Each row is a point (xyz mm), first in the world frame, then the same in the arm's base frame.
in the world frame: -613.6 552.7 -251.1
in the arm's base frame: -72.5 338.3 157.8
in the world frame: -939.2 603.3 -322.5
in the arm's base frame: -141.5 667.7 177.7
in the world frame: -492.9 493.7 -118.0
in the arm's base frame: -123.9 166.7 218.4
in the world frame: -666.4 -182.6 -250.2
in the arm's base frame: -683.9 172.0 -219.0
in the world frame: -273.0 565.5 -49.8
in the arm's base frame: -0.9 -32.2 277.3
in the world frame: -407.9 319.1 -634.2
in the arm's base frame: -10.6 223.8 -318.3
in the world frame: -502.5 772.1 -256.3
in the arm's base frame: 152.8 304.9 250.6
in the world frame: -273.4 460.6 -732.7
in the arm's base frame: 201.6 180.1 -348.1
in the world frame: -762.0 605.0 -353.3
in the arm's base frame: -51.3 521.6 124.0
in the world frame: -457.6 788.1 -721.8
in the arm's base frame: 380.2 434.8 -137.1
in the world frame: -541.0 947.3 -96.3
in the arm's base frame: 209.4 333.0 482.6
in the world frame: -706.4 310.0 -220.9
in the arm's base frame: -319.2 339.8 70.7
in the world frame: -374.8 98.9 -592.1
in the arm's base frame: -190.3 115.7 -404.2
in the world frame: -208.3 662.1 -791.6
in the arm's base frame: 415.5 201.5 -302.1
